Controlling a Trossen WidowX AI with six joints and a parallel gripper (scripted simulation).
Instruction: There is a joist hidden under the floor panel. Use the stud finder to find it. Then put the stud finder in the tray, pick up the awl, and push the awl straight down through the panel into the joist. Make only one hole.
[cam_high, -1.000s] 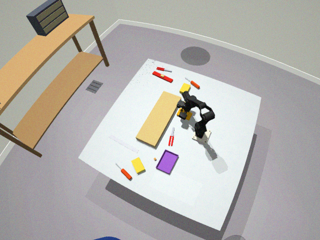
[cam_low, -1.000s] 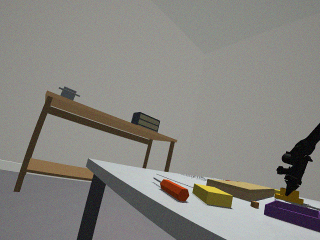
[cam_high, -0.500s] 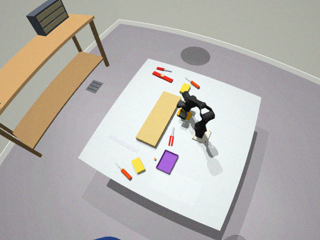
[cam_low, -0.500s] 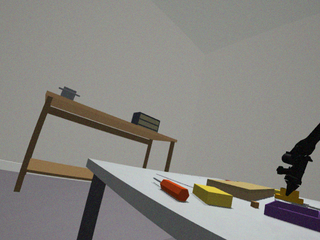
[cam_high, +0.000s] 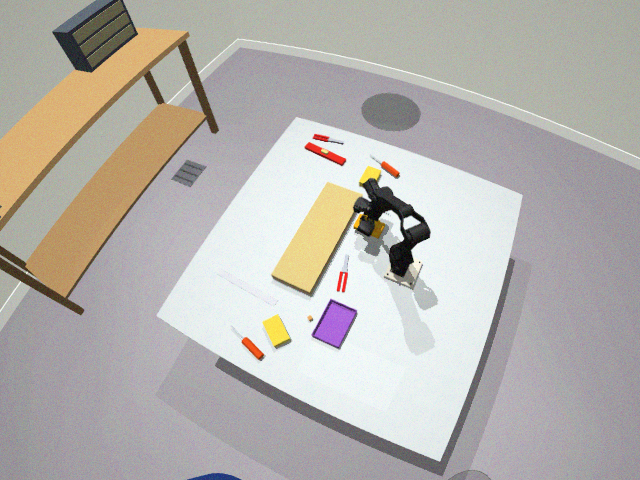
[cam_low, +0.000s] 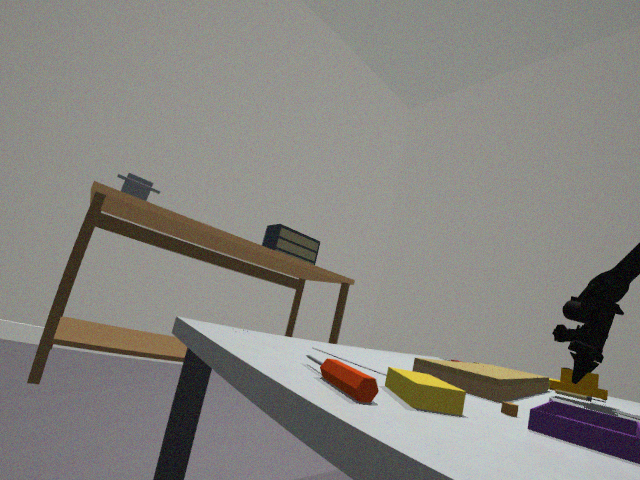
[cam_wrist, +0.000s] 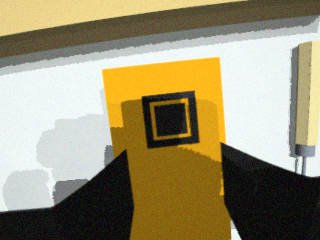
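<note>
Right now my gripper tip is 11 cm to the left of the awl, 4 cm above it and 1 cm past it. From my gripper tip the other things lie so: purple tray 45 cm to the left, 8 cm behind, 3 cm below; then brown cube 47 cm to the left, 4 cm below, 2 cm ahead; then stud finder 2 cm above, 1 cm ahead.
</note>
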